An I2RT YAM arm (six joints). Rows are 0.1 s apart.
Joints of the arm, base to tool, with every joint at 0 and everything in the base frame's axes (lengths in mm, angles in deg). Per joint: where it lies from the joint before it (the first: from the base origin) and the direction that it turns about. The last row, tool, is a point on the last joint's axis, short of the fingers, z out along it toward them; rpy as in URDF.
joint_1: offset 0 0 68 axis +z
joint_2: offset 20 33.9 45.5 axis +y
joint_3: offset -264 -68.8 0 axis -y
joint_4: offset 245 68.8 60 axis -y
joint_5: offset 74 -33.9 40.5 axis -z
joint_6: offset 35.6 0 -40.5 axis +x
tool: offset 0 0 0 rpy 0 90 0
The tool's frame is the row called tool.
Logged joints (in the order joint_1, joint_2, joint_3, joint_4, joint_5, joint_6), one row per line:
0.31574 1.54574 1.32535 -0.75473 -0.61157 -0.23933
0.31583 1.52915 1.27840 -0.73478 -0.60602 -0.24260
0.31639 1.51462 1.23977 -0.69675 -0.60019 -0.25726
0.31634 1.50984 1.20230 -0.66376 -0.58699 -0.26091
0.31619 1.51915 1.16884 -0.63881 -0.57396 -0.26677
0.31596 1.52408 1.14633 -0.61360 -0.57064 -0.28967
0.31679 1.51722 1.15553 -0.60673 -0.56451 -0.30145
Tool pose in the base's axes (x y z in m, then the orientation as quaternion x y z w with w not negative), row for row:
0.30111 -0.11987 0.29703 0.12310 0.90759 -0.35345 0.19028
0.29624 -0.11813 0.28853 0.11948 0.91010 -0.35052 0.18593
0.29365 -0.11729 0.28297 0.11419 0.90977 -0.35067 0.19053
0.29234 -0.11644 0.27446 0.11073 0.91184 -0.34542 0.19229
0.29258 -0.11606 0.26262 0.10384 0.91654 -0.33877 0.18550
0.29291 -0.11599 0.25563 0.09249 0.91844 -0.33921 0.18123
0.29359 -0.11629 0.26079 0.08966 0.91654 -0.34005 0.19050
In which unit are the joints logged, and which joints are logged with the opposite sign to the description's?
The joints are logged in radians. Opposite sign: joint_1, joint_5.
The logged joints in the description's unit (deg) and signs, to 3 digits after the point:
-18.091 88.564 75.937 -43.243 35.040 -13.713
-18.096 87.614 73.247 -42.100 34.722 -13.900
-18.128 86.781 71.034 -39.921 34.388 -14.740
-18.125 86.507 68.887 -38.031 33.632 -14.949
-18.116 87.041 66.970 -36.601 32.885 -15.285
-18.103 87.323 65.680 -35.157 32.695 -16.597
-18.151 86.930 66.207 -34.763 32.344 -17.272

